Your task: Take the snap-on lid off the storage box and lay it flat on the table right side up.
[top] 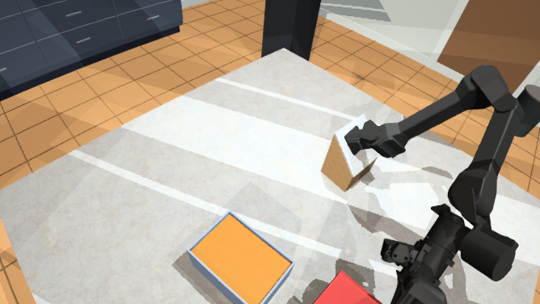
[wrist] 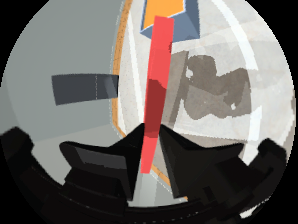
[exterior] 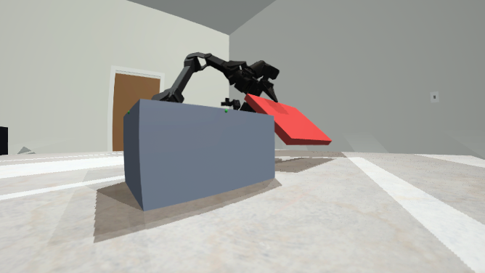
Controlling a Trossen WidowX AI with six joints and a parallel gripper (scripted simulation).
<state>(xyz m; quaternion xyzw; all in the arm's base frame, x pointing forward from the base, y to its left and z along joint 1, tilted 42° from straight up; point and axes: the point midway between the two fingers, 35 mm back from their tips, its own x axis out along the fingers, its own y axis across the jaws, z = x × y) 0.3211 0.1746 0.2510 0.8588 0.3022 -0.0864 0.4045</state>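
Now: gripper tip 60 mm short of the red lid and 50 mm above it. Also, from my gripper tip: grey-blue storage box: 290 mm to the right, 110 mm below, 100 mm ahead.
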